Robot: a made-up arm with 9 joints.
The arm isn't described. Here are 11 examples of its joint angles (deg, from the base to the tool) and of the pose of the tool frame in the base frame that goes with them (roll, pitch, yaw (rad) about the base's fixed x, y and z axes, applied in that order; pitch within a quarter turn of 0, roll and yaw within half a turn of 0; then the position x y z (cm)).
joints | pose
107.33 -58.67 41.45 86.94 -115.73 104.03 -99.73 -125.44 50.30 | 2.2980 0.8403 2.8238 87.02 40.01 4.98
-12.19 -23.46 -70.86 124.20 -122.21 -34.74 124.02 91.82 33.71 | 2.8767 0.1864 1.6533 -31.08 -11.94 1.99
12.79 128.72 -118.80 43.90 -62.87 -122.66 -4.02 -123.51 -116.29 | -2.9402 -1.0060 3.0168 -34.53 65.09 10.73
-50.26 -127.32 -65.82 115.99 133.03 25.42 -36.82 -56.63 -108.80 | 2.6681 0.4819 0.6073 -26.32 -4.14 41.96
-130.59 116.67 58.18 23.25 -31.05 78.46 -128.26 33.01 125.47 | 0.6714 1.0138 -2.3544 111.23 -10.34 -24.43
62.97 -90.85 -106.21 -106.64 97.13 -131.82 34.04 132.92 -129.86 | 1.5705 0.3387 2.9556 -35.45 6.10 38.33
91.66 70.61 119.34 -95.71 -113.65 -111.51 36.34 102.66 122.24 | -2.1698 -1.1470 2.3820 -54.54 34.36 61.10
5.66 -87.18 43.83 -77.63 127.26 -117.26 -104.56 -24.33 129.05 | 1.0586 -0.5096 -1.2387 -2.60 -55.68 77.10
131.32 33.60 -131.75 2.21 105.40 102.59 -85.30 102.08 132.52 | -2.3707 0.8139 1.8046 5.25 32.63 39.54
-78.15 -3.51 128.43 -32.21 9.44 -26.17 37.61 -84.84 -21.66 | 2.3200 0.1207 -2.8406 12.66 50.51 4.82
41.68 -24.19 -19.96 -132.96 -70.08 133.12 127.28 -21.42 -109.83 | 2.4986 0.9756 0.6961 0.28 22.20 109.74
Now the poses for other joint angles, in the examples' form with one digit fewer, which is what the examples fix.
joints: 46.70 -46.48 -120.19 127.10 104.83 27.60 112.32 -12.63 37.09
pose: -1.012 -0.243 -1.431 -44.1 26.7 26.1
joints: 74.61 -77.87 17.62 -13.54 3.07 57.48 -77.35 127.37 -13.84
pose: 0.867 0.127 0.676 43.4 19.6 140.8
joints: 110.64 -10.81 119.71 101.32 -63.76 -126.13 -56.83 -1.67 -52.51
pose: -0.429 0.183 0.099 -6.4 87.9 -26.4
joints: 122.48 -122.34 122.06 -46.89 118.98 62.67 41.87 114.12 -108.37
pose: -3.092 -0.759 -2.291 -3.7 -56.2 30.3
